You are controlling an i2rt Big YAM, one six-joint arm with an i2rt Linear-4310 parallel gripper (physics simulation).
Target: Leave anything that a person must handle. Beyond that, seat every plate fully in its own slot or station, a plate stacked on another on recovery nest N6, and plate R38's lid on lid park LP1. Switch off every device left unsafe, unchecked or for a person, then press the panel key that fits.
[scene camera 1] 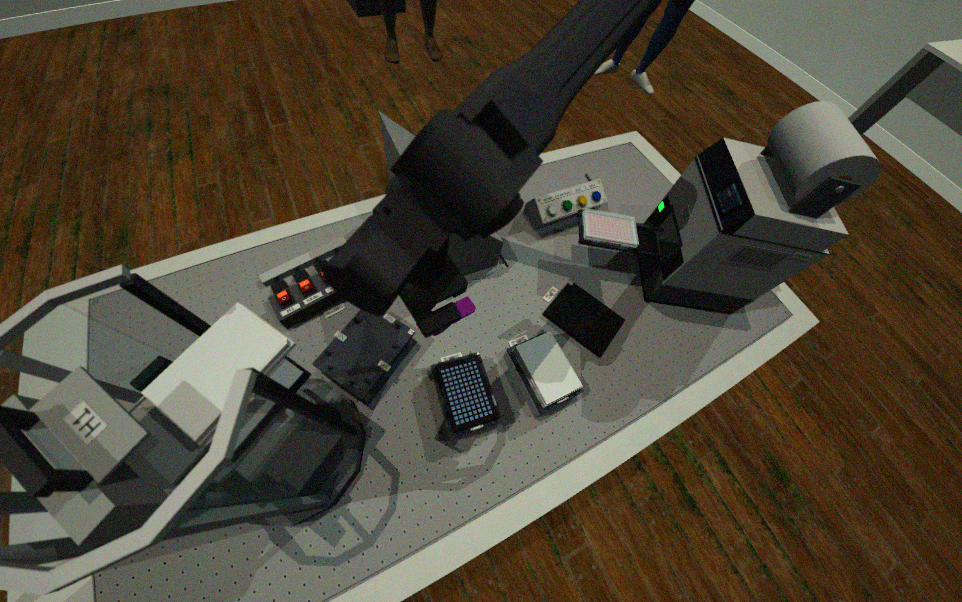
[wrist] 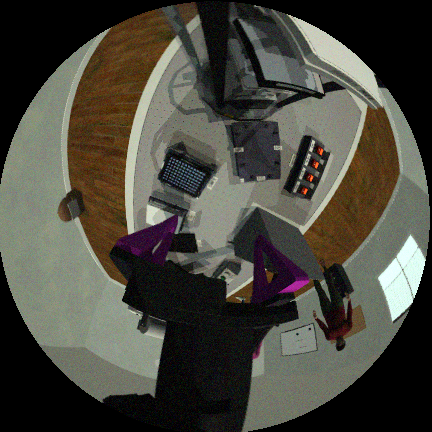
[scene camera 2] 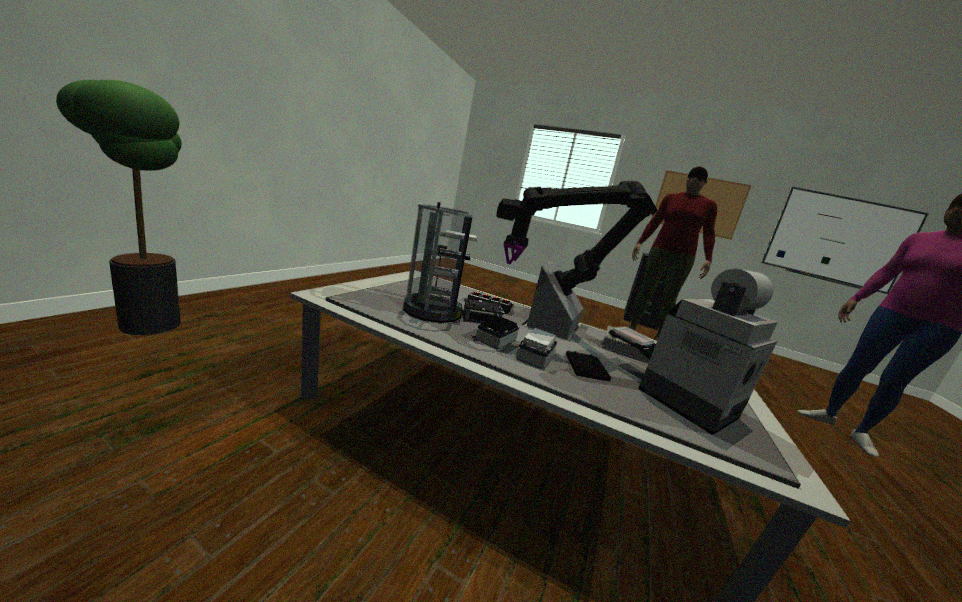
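Seen in the pictures: gripper, between the fingertips: (scene camera 1: pixel 420 304) (wrist: pixel 218 228) (scene camera 2: pixel 511 262); arm's base, origin of its link: (scene camera 2: pixel 561 283).
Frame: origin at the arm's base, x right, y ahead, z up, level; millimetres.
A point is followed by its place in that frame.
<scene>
My gripper (scene camera 1: pixel 454 315) (scene camera 2: pixel 512 256) @[x 129, y 334, z 88 mm] (wrist: pixel 218 228) @[x 129, y 334, z 88 mm] is open and empty, high above the table beside the tower. A black plate with blue wells (scene camera 1: pixel 466 391) @[x 79, y 425, z -127 mm] (wrist: pixel 185 173) @[x 89, y 418, z -128 mm] sits on a nest. Beside it a white-topped plate (scene camera 1: pixel 544 367) @[x -76, y 437, z -113 mm] (scene camera 2: pixel 539 340) @[x -97, y 479, z -113 mm] sits on another nest; my finger partly covers it in the wrist view. A dark flat station (scene camera 1: pixel 583 318) @[x -246, y 350, z -182 mm] (scene camera 2: pixel 587 364) @[x -255, y 356, z -182 mm] lies to its right. A dark labelled base (scene camera 1: pixel 365 354) @[x 237, y 291, z -136 mm] (wrist: pixel 256 150) @[x 232, y 283, z -136 mm] shows no plate. A pinkish plate (scene camera 1: pixel 608 228) @[x -351, y 200, z -65 mm] lies at the printer-like device. The switch strip (scene camera 1: pixel 305 298) @[x 332, y 119, z -156 mm] (wrist: pixel 300 172) @[x 267, y 116, z -156 mm] has lit orange-red switches. The key panel (scene camera 1: pixel 567 202) @[x -342, y 56, z -123 mm] has white, green, yellow and blue keys.
A tall glass-walled tower (scene camera 2: pixel 434 305) @[x 336, y 496, z -130 mm] holds several shelves; a white slab (scene camera 1: pixel 234 347) @[x 336, y 352, z 147 mm] (scene camera 2: pixel 457 234) @[x 344, y 410, z 147 mm] sticks out of it. The box-shaped device (scene camera 1: pixel 744 248) @[x -503, y 392, z 50 mm] (scene camera 2: pixel 709 354) @[x -573, y 428, z 14 mm] with a roll and green light stands at the opposite end. The arm's wedge base (scene camera 2: pixel 556 308) @[x -40, y 140, z -83 mm] stands between. Two people stand behind the table.
</scene>
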